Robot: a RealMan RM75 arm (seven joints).
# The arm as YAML. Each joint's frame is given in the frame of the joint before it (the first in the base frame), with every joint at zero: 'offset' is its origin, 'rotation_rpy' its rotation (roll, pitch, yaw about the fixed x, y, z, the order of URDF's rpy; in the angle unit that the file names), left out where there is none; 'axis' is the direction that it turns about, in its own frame. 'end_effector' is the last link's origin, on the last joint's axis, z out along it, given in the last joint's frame.
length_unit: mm
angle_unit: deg
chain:
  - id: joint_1
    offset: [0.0, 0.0, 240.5]
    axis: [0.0, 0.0, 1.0]
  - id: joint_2
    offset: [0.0, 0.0, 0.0]
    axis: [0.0, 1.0, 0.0]
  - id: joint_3
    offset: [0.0, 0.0, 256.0]
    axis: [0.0, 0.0, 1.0]
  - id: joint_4
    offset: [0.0, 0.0, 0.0]
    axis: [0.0, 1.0, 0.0]
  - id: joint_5
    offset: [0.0, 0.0, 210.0]
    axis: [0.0, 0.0, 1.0]
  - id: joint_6
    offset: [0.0, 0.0, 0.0]
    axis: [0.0, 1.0, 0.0]
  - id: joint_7
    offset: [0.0, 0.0, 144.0]
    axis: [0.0, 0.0, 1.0]
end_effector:
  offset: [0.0, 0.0, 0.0]
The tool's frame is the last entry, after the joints.
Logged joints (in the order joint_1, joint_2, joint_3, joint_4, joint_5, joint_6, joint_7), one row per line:
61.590 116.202 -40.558 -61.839 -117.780 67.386 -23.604
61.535 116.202 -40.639 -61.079 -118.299 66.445 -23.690
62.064 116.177 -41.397 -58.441 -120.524 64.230 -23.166
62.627 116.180 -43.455 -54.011 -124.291 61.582 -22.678
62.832 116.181 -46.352 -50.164 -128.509 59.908 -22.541
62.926 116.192 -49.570 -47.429 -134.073 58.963 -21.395
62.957 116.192 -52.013 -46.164 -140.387 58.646 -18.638
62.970 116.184 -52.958 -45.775 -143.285 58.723 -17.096
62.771 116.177 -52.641 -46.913 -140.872 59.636 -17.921
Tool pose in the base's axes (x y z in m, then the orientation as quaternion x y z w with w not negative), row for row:
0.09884 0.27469 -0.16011 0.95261 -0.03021 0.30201 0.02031
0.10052 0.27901 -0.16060 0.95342 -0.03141 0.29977 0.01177
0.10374 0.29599 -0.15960 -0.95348 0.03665 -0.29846 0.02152
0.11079 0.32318 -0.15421 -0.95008 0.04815 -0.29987 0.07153
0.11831 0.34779 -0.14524 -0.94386 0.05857 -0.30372 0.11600
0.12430 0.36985 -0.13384 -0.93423 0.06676 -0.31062 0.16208
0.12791 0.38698 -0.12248 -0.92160 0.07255 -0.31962 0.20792
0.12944 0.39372 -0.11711 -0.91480 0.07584 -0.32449 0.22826
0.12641 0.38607 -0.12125 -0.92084 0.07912 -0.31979 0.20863
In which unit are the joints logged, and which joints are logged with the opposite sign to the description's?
The joints are logged in degrees. Opposite sign: joint_3, joint_4.
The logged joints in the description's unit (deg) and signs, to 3 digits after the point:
61.590 116.202 40.558 61.839 -117.780 67.386 -23.604
61.535 116.202 40.639 61.079 -118.299 66.445 -23.690
62.064 116.177 41.397 58.441 -120.524 64.230 -23.166
62.627 116.180 43.455 54.011 -124.291 61.582 -22.678
62.832 116.181 46.352 50.164 -128.509 59.908 -22.541
62.926 116.192 49.570 47.429 -134.073 58.963 -21.395
62.957 116.192 52.013 46.164 -140.387 58.646 -18.638
62.970 116.184 52.958 45.775 -143.285 58.723 -17.096
62.771 116.177 52.641 46.913 -140.872 59.636 -17.921

